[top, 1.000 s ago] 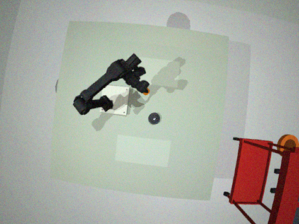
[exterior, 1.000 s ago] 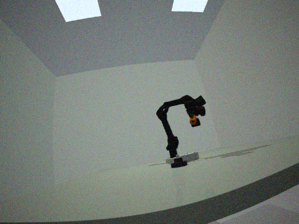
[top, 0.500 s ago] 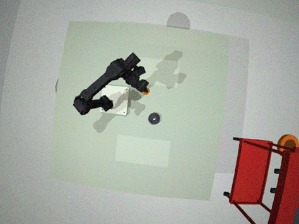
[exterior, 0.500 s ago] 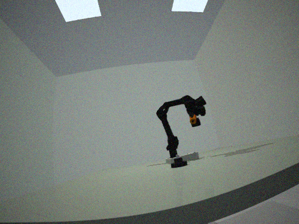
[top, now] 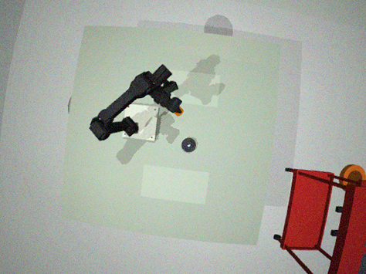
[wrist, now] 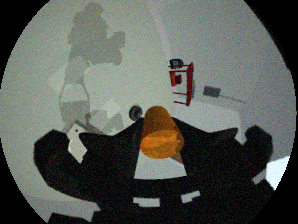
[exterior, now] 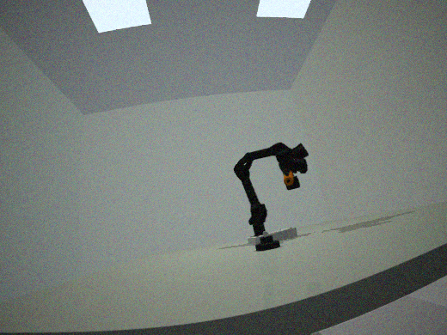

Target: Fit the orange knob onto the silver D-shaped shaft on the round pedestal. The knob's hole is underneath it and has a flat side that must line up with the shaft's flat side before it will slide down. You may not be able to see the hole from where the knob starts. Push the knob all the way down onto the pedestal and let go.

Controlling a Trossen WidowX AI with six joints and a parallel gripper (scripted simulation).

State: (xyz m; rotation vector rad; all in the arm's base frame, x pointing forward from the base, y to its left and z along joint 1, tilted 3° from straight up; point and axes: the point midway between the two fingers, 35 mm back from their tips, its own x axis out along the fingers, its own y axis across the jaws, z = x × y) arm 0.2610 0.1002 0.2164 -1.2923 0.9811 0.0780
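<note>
My gripper tip is now 20 mm past the orange knob, 20 mm to the right of it and 20 mm below it. From my gripper tip the other things lie so: round pedestal (60 mm ahead, 160 mm to the right, 210 mm below).
</note>
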